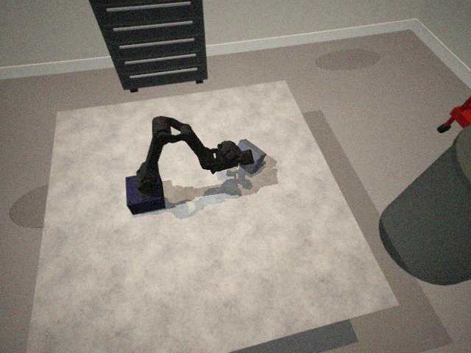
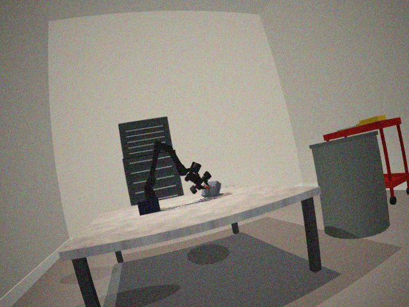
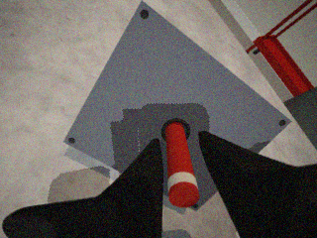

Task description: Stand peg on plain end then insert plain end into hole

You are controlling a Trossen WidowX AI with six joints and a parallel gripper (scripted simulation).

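The red peg is 10 mm to the right of my gripper tip and 10 mm behind it. The rest, counted from my gripper tip: grey sloped panel (30 mm below, 30 mm ahead, 20 mm to the left).
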